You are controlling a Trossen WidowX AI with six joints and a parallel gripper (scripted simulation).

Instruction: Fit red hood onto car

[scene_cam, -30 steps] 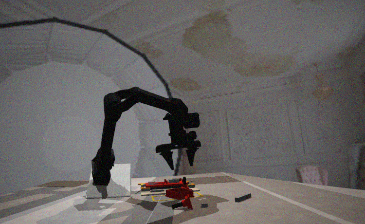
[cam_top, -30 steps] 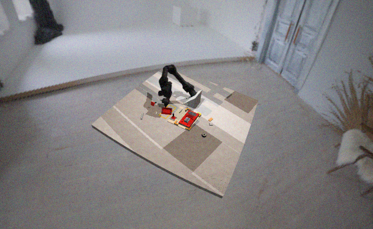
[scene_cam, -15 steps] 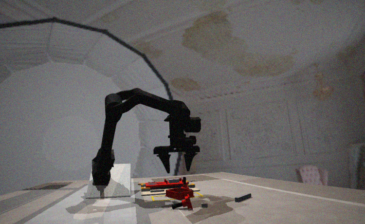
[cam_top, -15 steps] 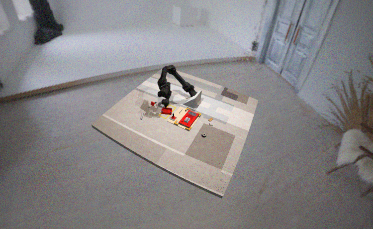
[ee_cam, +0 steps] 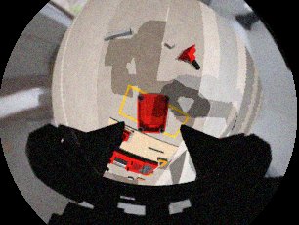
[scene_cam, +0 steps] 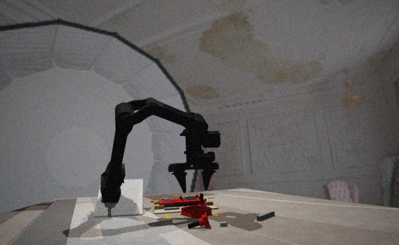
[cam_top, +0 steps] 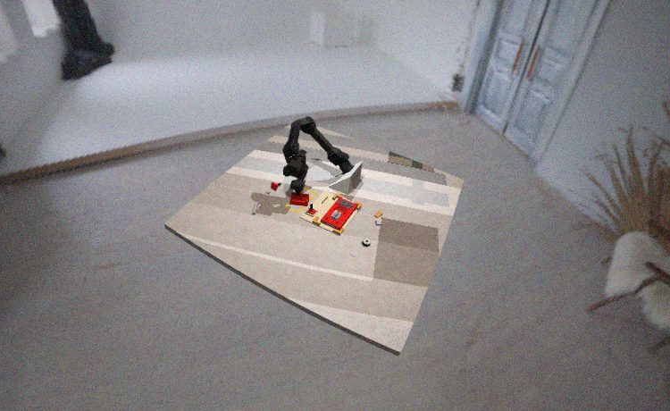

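Now: gripper tip 7 cm above the red hood. Round my gripper tip: black-and-white wheel (44 cm to the left, 7 cm below, 6 cm ahead); grey engine block (24 cm to the left, 6 cm below, 1 cm ahead).
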